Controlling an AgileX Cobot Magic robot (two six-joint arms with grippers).
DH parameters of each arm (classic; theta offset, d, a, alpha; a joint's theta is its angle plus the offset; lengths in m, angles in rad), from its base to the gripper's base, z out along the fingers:
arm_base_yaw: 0 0.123 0 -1.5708
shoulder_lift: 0.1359 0 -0.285 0
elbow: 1.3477 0 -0.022 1.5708
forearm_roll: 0 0.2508 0 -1.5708
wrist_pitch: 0 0 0.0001 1.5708
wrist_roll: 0 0.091 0 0
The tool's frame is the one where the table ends.
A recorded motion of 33 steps. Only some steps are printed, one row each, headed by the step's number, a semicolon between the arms.
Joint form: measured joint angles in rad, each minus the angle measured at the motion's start. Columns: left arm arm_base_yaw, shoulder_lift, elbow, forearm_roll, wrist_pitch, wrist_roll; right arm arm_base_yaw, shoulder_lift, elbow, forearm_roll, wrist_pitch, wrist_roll.
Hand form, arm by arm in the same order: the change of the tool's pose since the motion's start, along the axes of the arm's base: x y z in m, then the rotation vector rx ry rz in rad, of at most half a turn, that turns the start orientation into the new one. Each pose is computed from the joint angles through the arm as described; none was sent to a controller.
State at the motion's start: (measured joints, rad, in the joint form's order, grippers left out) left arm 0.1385 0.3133 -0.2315 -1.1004 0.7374 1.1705; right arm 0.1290 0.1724 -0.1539 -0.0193 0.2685 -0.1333
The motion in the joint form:
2: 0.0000 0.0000 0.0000 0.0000 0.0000 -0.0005; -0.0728 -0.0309 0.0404 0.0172 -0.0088 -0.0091
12: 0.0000 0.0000 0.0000 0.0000 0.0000 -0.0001; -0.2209 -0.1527 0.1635 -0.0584 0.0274 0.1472
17: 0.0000 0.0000 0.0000 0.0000 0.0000 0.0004; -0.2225 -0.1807 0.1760 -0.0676 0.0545 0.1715
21: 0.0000 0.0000 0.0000 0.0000 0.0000 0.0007; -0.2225 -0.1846 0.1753 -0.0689 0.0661 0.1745
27: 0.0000 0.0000 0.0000 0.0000 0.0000 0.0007; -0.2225 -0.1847 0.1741 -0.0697 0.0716 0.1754
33: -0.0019 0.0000 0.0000 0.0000 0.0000 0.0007; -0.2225 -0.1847 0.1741 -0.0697 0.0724 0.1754
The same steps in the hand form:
2: 0.0000 0.0000 0.0000 -0.0004 0.0002 0.0002; -0.0018 -0.0045 -0.0109 0.0081 0.0015 -0.0698
12: 0.0000 0.0000 0.0000 -0.0001 0.0000 0.0000; -0.0103 -0.0153 -0.0483 0.0850 0.0378 -0.2577
17: 0.0000 0.0000 0.0000 0.0003 -0.0002 -0.0001; -0.0123 -0.0156 -0.0534 0.0994 0.0488 -0.2681
21: 0.0000 0.0000 0.0000 0.0006 -0.0003 -0.0002; -0.0128 -0.0157 -0.0539 0.1009 0.0557 -0.2702
27: 0.0000 0.0000 0.0000 0.0006 -0.0003 -0.0002; -0.0130 -0.0157 -0.0540 0.1009 0.0598 -0.2712
33: -0.0001 -0.0001 0.0000 0.0006 -0.0003 -0.0021; -0.0130 -0.0157 -0.0541 0.1008 0.0606 -0.2713

